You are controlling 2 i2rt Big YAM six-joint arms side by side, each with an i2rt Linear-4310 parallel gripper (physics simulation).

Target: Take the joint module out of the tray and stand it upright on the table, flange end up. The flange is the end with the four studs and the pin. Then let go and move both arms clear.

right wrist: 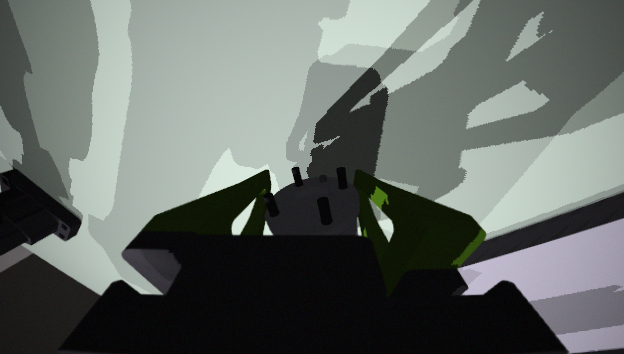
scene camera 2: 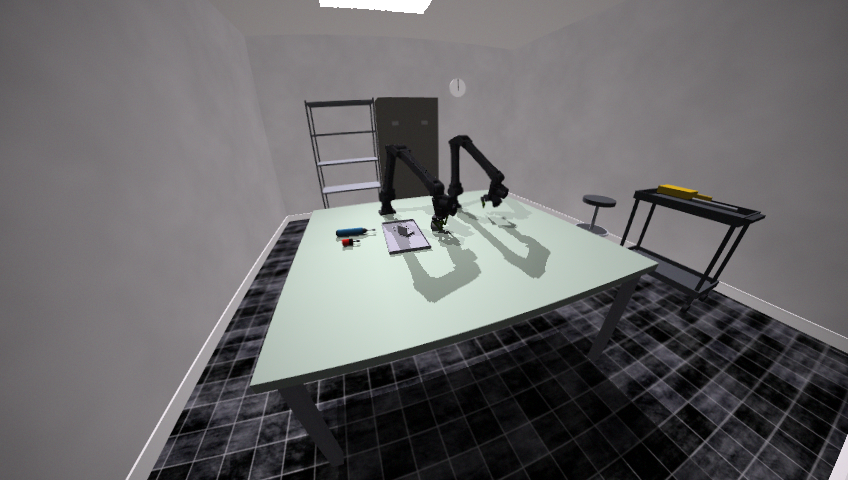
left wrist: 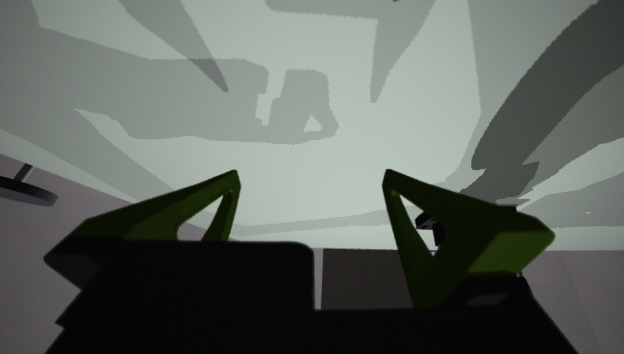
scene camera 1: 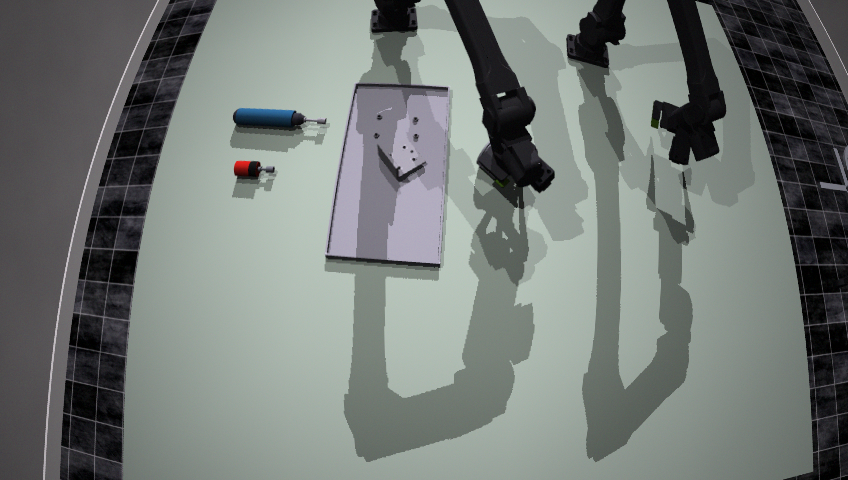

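Pixels of known places: left gripper, fingertip midpoint: [scene camera 2: 489,207] [left wrist: 311,177]; right gripper, fingertip midpoint: [right wrist: 312,177] [scene camera 2: 442,227]; left arm's base, origin of the base link: [right wrist: 47,205] [scene camera 1: 587,52]; right arm's base, origin of the base link: [scene camera 2: 387,212] [scene camera 1: 394,21].
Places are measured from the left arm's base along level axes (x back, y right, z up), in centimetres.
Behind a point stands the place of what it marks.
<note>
My right gripper [scene camera 1: 503,185] @[x -44.1, y 19.2, z 1.6 cm] [scene camera 2: 438,224] @[x -44.1, y 19.2, z 1.6 cm] [right wrist: 312,177] @[x -44.1, y 19.2, z 1.6 cm] is shut on the joint module [right wrist: 310,207] @[x -43.4, y 20.5, z 3.2 cm], low over the table right of the tray [scene camera 1: 410,231] @[x -59.9, y 37.3, z 0.4 cm] [scene camera 2: 409,245] @[x -61.0, y 41.7, z 0.4 cm] [right wrist: 590,262] @[x -57.8, y 37.1, z 0.4 cm]. In the right wrist view the module's dark round flange shows between the fingers, its four studs and pin pointing upward and tilted in the picture. Its body is hidden there, and the gripper covers it in scene camera 1. I cannot tell whether it touches the table or is quite upright. My left gripper [scene camera 2: 484,202] @[x -22.1, y -21.3, z 4.9 cm] [left wrist: 311,177] @[x -22.1, y -21.3, z 4.9 cm] is open and empty above the table, farther right.
The tray holds an angled bracket [scene camera 1: 405,161] @[x -45.6, y 40.9, z 1.5 cm] and several small bolts. A blue driver [scene camera 1: 266,117] @[x -39.4, y 74.4, z 3.8 cm] [scene camera 2: 351,231] @[x -40.1, y 74.6, z 3.1 cm] and a red driver [scene camera 1: 246,168] @[x -52.5, y 75.0, z 3.3 cm] [scene camera 2: 347,242] @[x -53.4, y 75.3, z 2.2 cm] lie left of the tray. The left arm's base [scene camera 1: 587,51] @[x -3.9, y 1.2, z 4.5 cm] stands at the back.
</note>
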